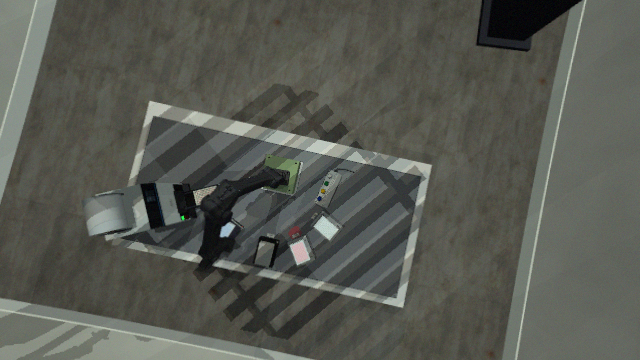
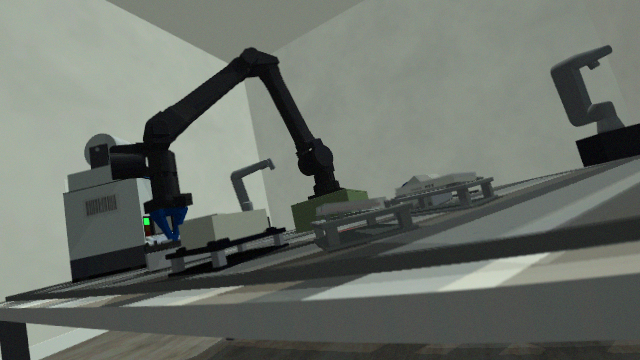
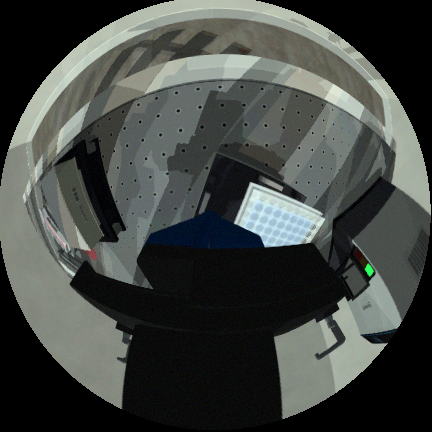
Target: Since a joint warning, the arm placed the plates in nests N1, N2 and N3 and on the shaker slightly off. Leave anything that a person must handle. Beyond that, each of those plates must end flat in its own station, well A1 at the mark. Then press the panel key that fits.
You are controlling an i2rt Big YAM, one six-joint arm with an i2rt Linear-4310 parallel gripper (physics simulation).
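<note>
My gripper has blue fingers, is shut and holds nothing. It hangs low at the near left of the table, just left of a white well plate with pale blue wells. That plate lies skewed on a dark station in front of the grey machine. A grey plate sits in a black nest. A pink plate with a red tag and a white plate sit in nests further right. The key panel has green, yellow and blue keys.
A grey machine with a green light stands at the table's left end. The arm's base stands on a green block. A second grey arm stands on a dark pedestal off the table.
</note>
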